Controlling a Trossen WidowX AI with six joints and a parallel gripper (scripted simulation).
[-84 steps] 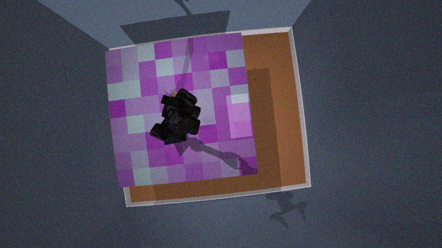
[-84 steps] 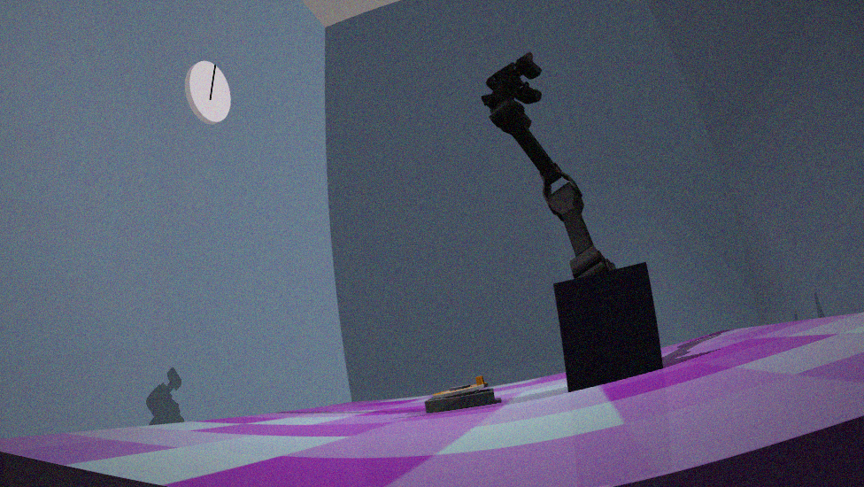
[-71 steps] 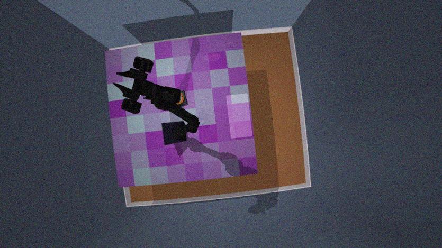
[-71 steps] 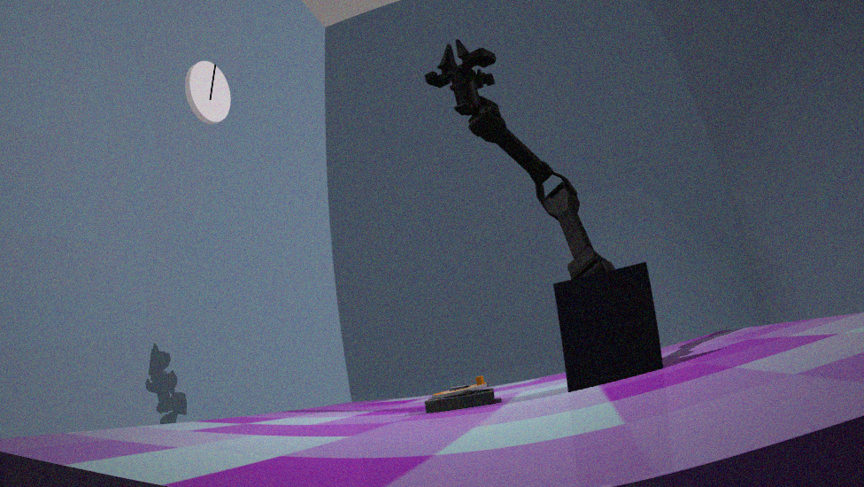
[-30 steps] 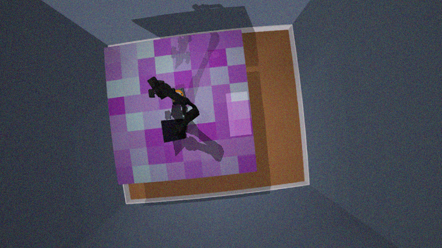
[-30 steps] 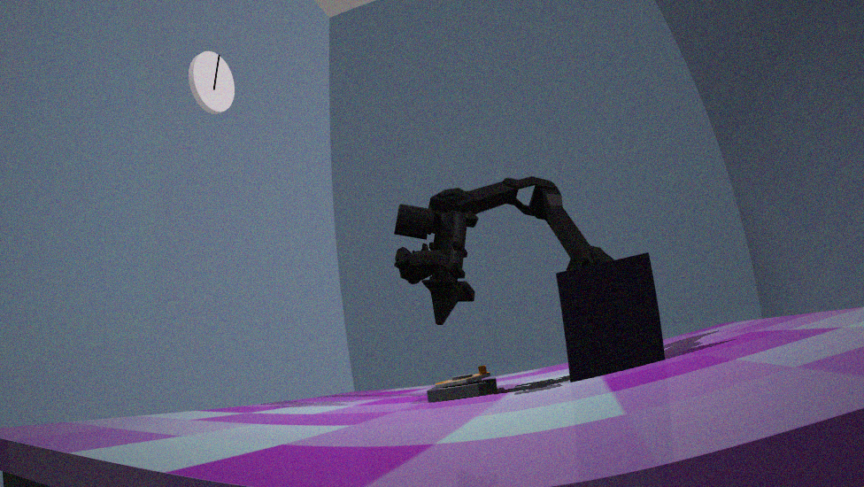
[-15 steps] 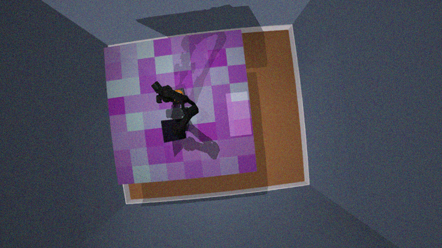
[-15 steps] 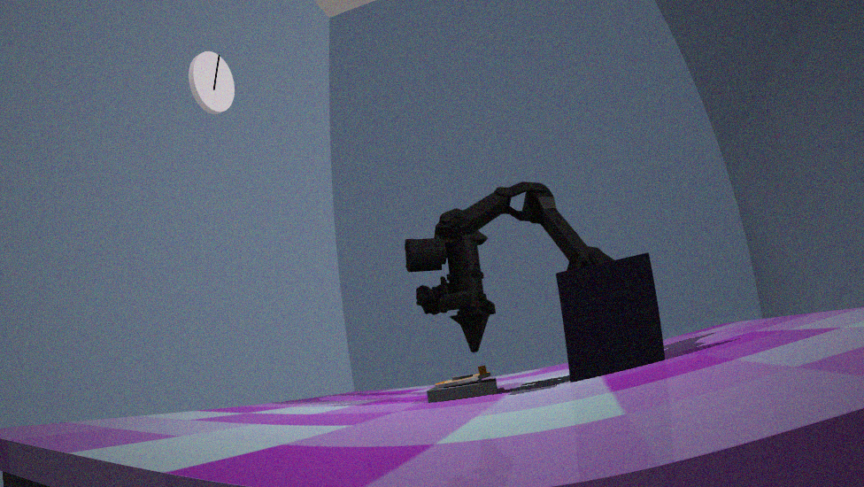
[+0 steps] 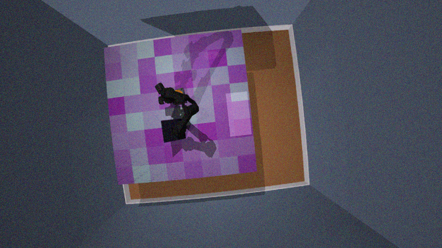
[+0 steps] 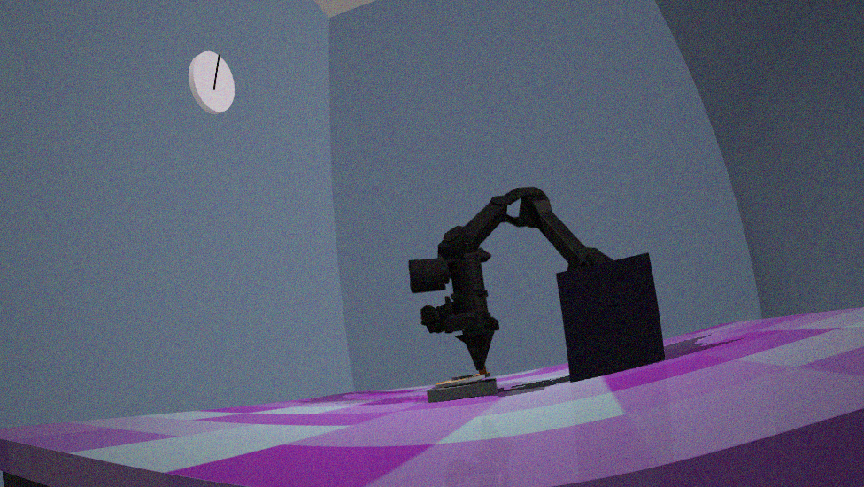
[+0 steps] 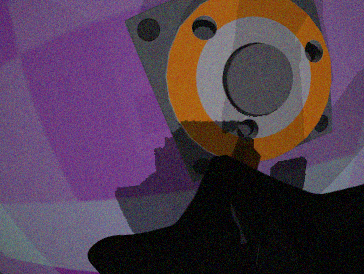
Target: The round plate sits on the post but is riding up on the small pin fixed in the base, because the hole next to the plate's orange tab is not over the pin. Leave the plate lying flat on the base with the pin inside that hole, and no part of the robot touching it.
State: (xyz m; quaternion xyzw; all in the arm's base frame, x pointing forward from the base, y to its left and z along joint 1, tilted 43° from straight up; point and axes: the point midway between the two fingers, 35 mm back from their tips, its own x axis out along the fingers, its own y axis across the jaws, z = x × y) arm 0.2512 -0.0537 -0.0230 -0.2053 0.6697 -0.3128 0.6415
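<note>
The round plate is 30 mm to the right of my gripper tip, 20 mm ahead of it and 10 mm below it. The rest, counted from my gripper tip: grey square base (40 mm to the right, 40 mm ahead, 20 mm below).
</note>
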